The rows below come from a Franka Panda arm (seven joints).
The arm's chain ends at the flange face. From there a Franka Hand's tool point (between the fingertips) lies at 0.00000 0.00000 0.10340 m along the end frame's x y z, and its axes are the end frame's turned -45 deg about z.
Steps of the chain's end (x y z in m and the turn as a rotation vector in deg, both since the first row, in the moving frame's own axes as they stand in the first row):
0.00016, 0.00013, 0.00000, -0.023, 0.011, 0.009
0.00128, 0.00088, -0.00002, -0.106, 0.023, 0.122
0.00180, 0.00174, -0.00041, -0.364, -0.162, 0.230
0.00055, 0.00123, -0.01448, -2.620, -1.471, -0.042
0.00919, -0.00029, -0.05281, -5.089, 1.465, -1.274
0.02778, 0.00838, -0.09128, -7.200, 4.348, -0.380
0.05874, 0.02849, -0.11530, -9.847, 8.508, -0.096
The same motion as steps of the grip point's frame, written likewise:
0.00001, 0.00025, 0.00000, -0.024, -0.008, 0.009
0.00018, 0.00169, -0.00002, -0.091, -0.059, 0.122
-0.00063, 0.00276, -0.00041, -0.143, -0.372, 0.230
-0.00570, 0.00273, -0.01462, -0.812, -2.893, -0.042
0.00218, 0.01470, -0.05325, -4.634, -2.563, -1.274
0.01014, 0.04026, -0.09239, -8.166, -2.017, -0.380
0.01972, 0.08490, -0.11796, -12.979, -0.947, -0.096

